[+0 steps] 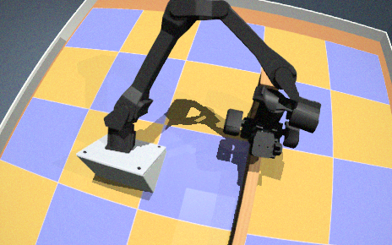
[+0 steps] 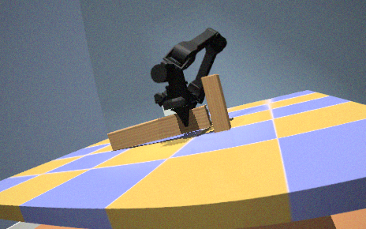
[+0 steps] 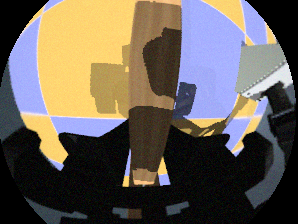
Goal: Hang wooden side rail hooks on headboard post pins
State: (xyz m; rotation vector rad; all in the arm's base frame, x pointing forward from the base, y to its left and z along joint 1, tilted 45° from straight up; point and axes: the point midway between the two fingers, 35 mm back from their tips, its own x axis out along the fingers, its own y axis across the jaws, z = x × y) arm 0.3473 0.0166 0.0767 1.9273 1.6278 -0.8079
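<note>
Now: the headboard post 1 cm ahead of my gripper tip, 11 cm to the left of it and 4 cm above it.
</note>
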